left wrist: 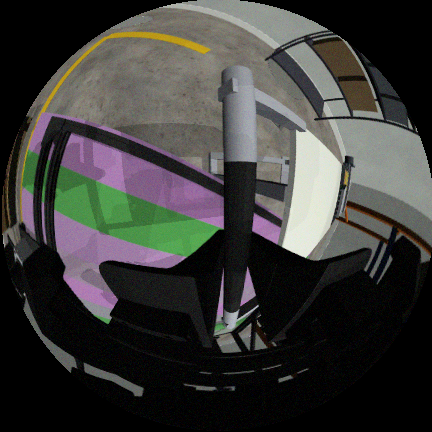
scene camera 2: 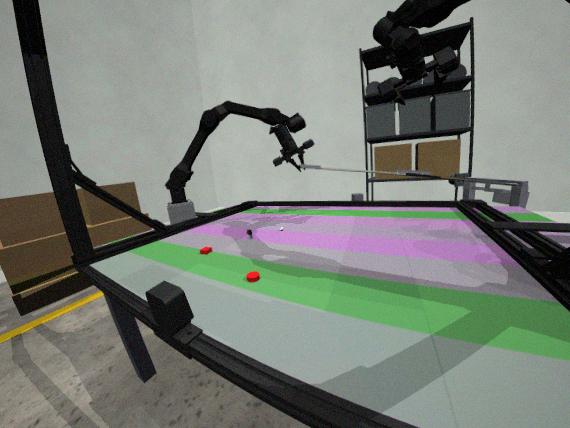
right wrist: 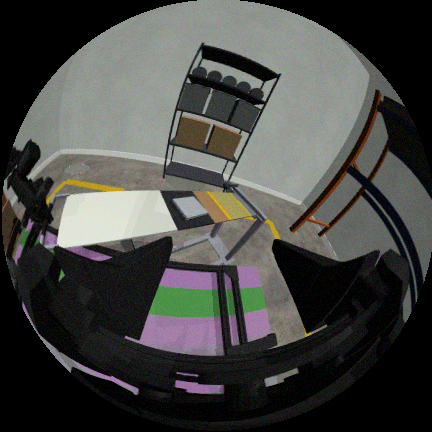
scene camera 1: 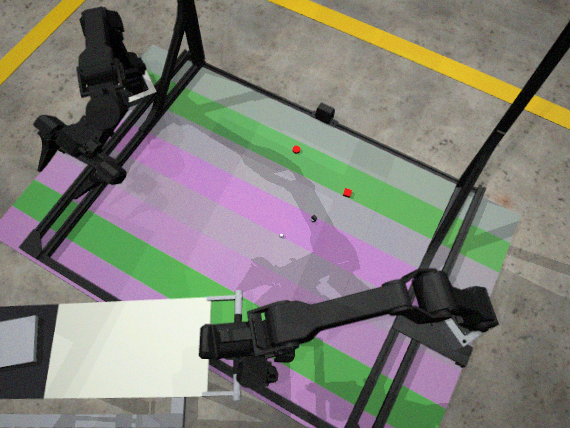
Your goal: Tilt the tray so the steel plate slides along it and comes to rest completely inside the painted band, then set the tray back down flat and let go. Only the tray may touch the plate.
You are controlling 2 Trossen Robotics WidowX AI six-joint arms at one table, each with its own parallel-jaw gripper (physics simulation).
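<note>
The tray [scene camera 1: 130, 350] [scene camera 2: 350, 171] [left wrist: 315, 190] [right wrist: 115, 215] is a long cream board with a dark section [scene camera 1: 46, 327] [right wrist: 187, 223], then brown and yellow sections toward its far end. The grey steel plate [scene camera 1: 17, 340] [scene camera 2: 417, 173] [right wrist: 191, 206] lies on the dark section. My left gripper [scene camera 2: 301, 167] [left wrist: 232, 234] is shut on the tray's round handle bar; in scene camera 1 the arm hides its fingertips. In scene camera 2 the tray slopes slightly down to the right, its held end the higher. My right gripper [scene camera 2: 420, 90] [right wrist: 223, 243] is open and empty, away from the tray. Which section is the painted band, I cannot tell.
The striped table [scene camera 1: 200, 210] [scene camera 2: 350, 310] has a black frame around it. A red disc [scene camera 1: 296, 149] [scene camera 2: 253, 276] and a red block [scene camera 1: 347, 192] [scene camera 2: 206, 250] lie on it. A grey stand [scene camera 2: 517, 192] [right wrist: 245, 237] is under the tray's far end. A shelf rack [right wrist: 172, 125] stands behind.
</note>
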